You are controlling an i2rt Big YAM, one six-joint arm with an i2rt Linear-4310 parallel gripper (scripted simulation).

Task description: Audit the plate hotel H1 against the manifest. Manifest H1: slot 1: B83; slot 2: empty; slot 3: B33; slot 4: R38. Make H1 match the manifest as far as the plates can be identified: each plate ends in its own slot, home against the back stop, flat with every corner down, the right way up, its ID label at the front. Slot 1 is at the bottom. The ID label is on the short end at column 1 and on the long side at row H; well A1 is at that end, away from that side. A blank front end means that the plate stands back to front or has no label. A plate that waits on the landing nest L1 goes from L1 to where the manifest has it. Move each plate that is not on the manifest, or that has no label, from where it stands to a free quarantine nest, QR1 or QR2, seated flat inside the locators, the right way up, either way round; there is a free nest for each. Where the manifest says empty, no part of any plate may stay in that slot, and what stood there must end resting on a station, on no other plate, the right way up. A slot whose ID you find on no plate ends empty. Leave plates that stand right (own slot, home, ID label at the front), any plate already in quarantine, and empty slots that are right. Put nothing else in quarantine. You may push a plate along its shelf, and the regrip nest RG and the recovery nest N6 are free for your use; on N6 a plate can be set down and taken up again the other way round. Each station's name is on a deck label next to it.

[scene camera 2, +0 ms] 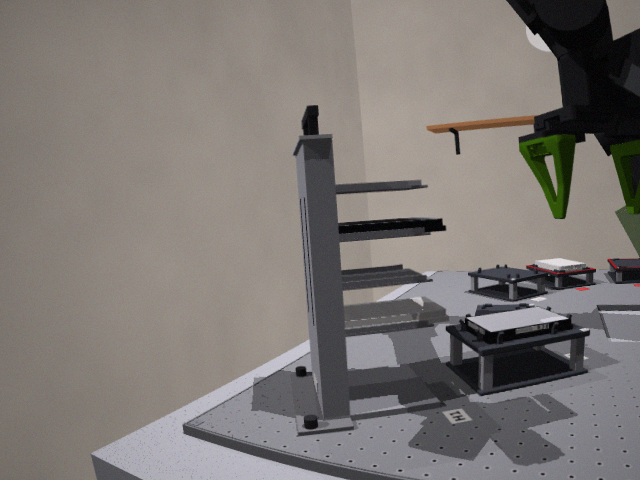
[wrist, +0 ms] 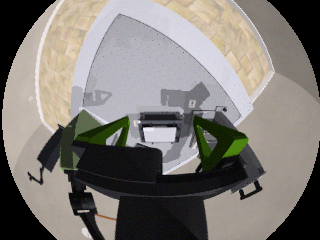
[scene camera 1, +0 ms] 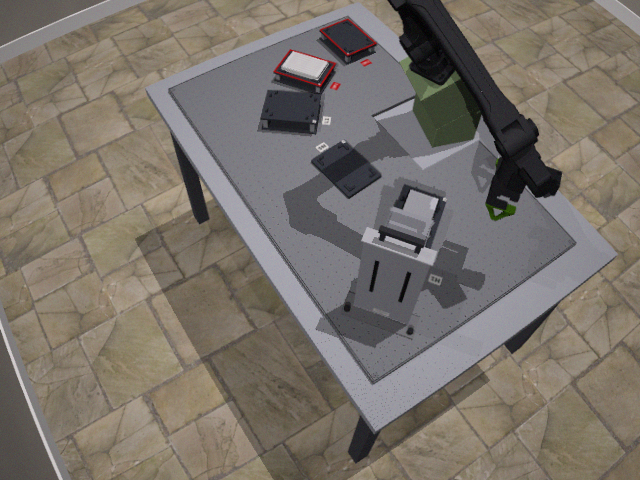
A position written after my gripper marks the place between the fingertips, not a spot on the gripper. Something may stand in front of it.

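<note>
I can see a white plate (scene camera 1: 306,66). There is also a dark plate (scene camera 2: 436,224), and with it in that same camera a white plate (scene camera 2: 419,308). As for my gripper (scene camera 2: 598,216), I find it in the wrist view (wrist: 161,119) and in scene camera 1 (scene camera 1: 497,203) too.
</note>
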